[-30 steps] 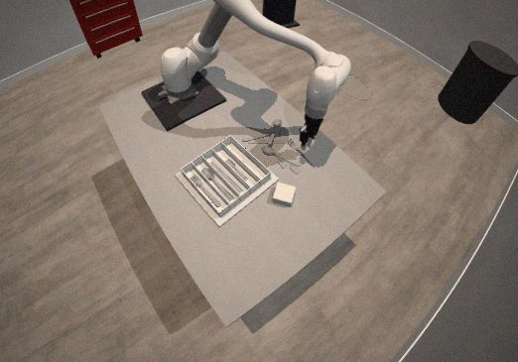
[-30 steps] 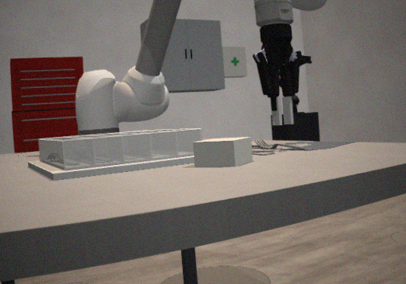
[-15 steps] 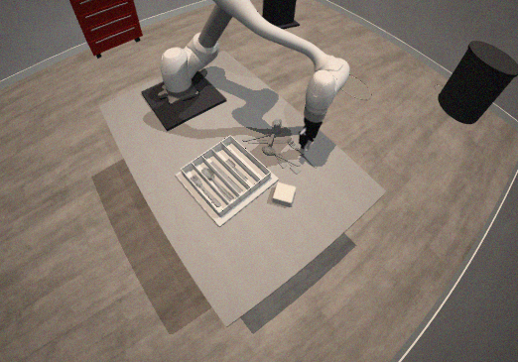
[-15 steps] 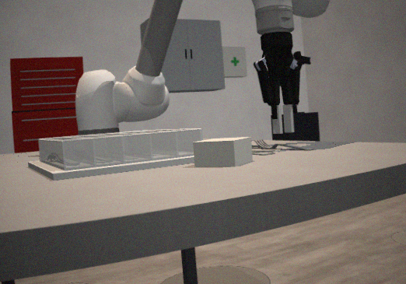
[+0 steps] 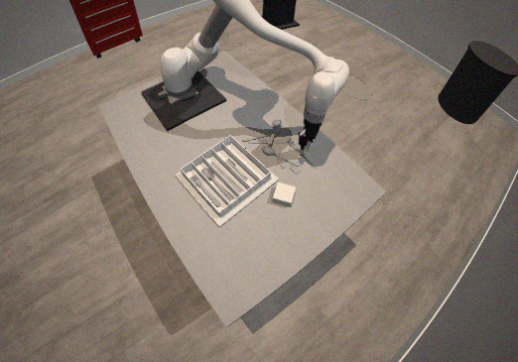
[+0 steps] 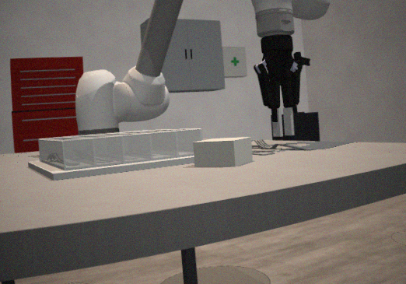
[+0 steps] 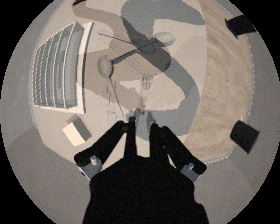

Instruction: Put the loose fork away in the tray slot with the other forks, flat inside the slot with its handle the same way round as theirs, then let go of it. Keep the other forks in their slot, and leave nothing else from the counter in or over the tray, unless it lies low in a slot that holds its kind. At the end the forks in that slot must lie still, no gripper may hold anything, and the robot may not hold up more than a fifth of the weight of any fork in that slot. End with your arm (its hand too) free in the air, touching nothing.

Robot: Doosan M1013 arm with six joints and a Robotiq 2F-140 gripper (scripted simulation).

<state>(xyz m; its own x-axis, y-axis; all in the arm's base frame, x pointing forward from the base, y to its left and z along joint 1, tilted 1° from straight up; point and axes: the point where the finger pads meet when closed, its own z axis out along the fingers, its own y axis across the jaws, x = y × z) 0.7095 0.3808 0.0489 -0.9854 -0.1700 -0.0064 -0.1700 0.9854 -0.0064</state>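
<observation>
Now: hand 60 mm past the cutlery tray, 390 mm to the left of it and 10 mm above it. Also, from my hand: white box (150 mm ahead, 210 mm to the right, 40 mm below).
</observation>
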